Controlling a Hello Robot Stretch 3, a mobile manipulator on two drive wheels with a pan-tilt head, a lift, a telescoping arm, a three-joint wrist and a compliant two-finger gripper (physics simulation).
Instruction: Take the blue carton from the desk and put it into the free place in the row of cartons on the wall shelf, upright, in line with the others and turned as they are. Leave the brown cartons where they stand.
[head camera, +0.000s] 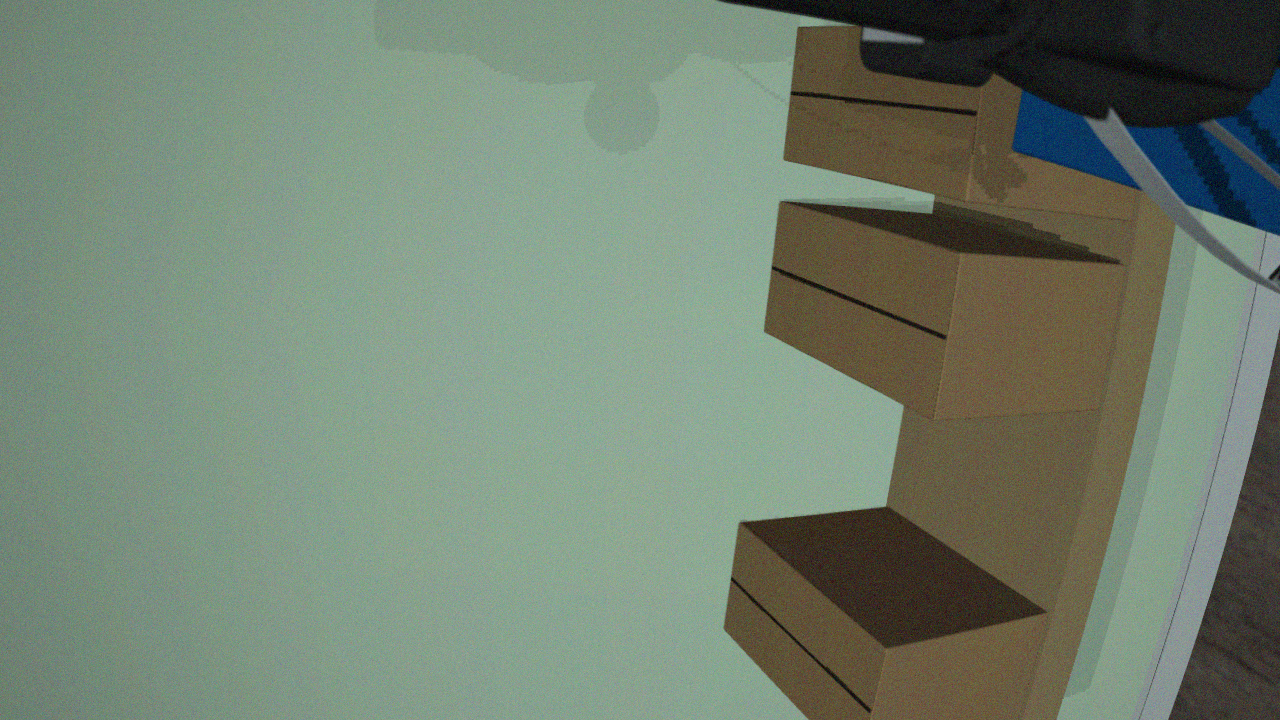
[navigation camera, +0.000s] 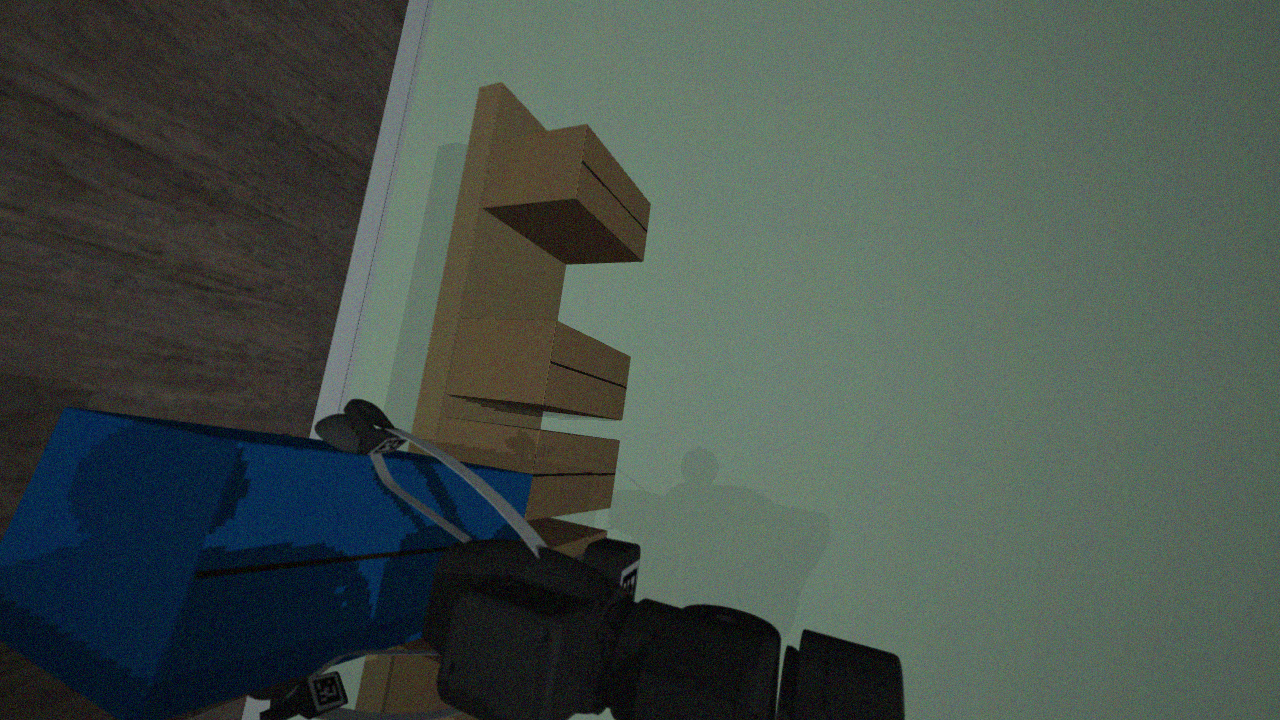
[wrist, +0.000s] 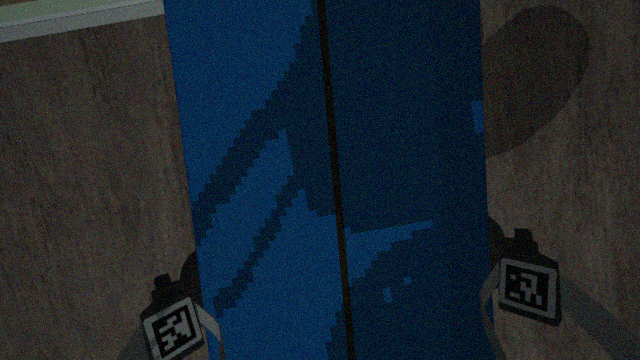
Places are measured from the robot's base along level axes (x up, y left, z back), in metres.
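Where they show: gripper, between the fingertips: (navigation camera: 301, 542).
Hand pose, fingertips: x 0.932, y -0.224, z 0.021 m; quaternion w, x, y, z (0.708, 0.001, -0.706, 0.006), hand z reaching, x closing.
Observation:
Each offset is from my fingertips to the centre of the thing. "*": to the spot under its first point. Level surfaces: height alone.
The blue carton {dy -0.044, dx -0.044, dz +0.003 m} (head camera: 1056, 136) (navigation camera: 295, 501) (wrist: 240, 60) is held between the two fingers of my gripper (navigation camera: 320, 562) (wrist: 339, 255), one on each side in the wrist view. In the navigation camera view it is nearer than the wall shelf {* dy -0.318, dx -0.264, dz -0.242 m} (head camera: 1114, 402) (navigation camera: 454, 268) and overlaps its lower part in the picture. Its dark line runs nearly along the lines of the brown cartons. The free place is between a single end carton {dy -0.437, dx -0.163, dz -0.499 m} (head camera: 962, 626) (navigation camera: 537, 170) and the neighbouring brown carton {dy -0.450, dx -0.163, dz -0.194 m} (head camera: 1029, 331) (navigation camera: 501, 358). The blue carton is beside that place, past the neighbouring carton. My gripper hides part of the row.
Another brown carton {dy -0.456, dx -0.163, dz -0.039 m} (head camera: 881, 134) (navigation camera: 577, 454) stands on the far side of the neighbouring one, partly behind the blue carton and gripper. The green wall (head camera: 358, 358) (navigation camera: 984, 268) is behind the shelf. A pale skirting strip (navigation camera: 358, 232) borders the brown wooden floor {dx -0.931 m} (navigation camera: 179, 223) (wrist: 90, 150).

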